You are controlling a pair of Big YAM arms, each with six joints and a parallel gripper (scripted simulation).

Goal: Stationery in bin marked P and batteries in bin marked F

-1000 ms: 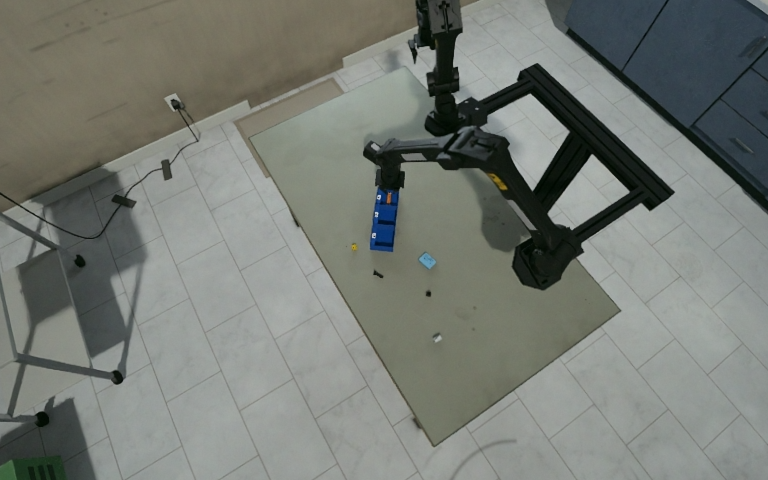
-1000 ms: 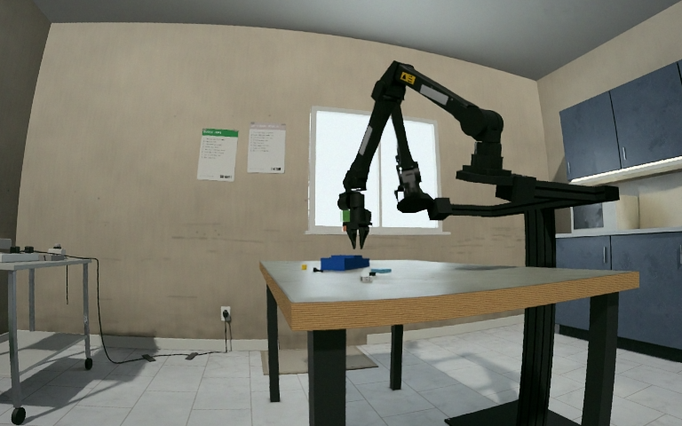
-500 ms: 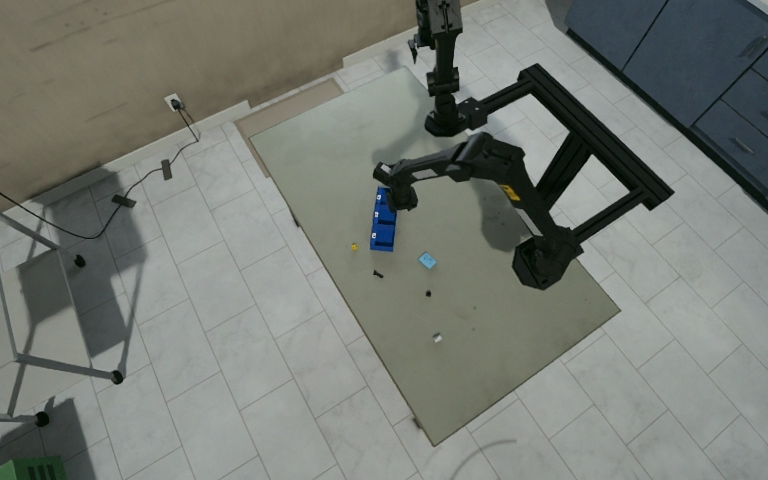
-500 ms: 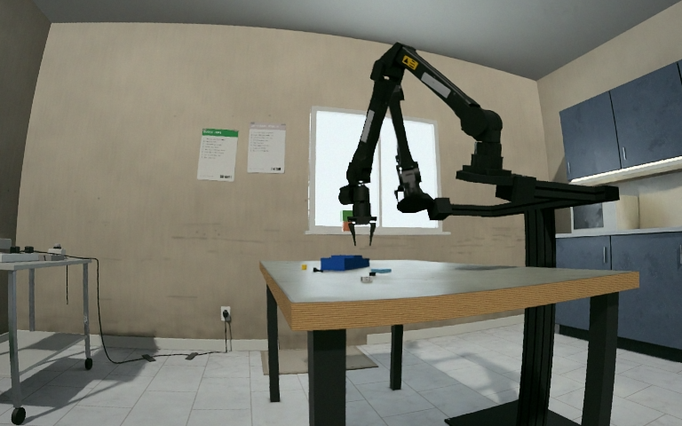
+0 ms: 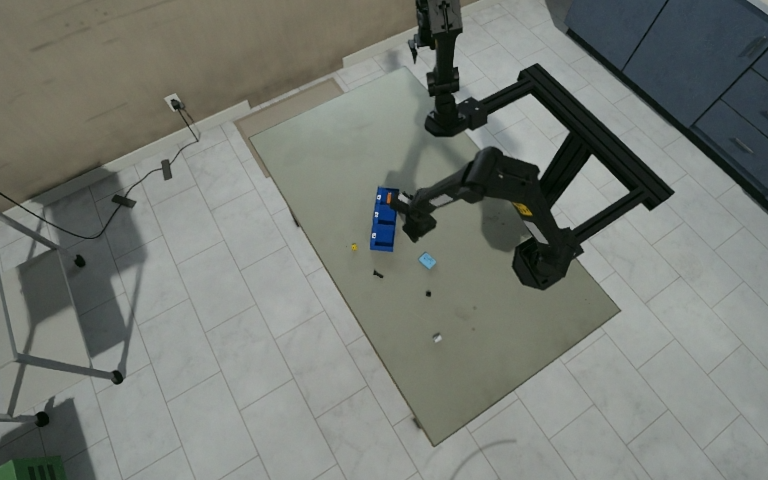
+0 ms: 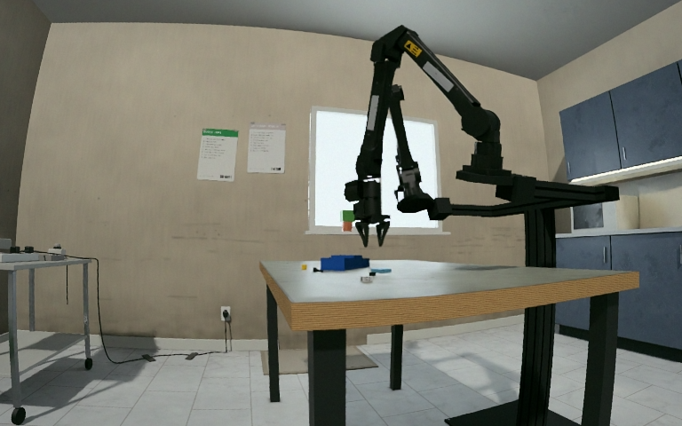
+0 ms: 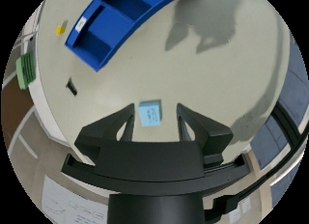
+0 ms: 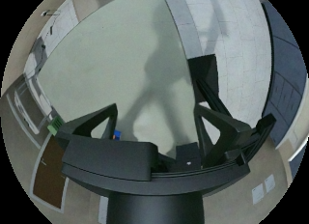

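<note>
Now: left hand 80 mm above the light blue pad, 70 mm to the right of it and 10 mm past it. From my left hand the other things lie so: black pen-like piece 180 mm ahead, 80 mm below, 40 mm to the left; then orange battery 220 mm to the right, 70 mm below, 10 mm ahead; then blue three-compartment bin row 150 mm to the right, 60 mm below, 60 mm ahead.
</note>
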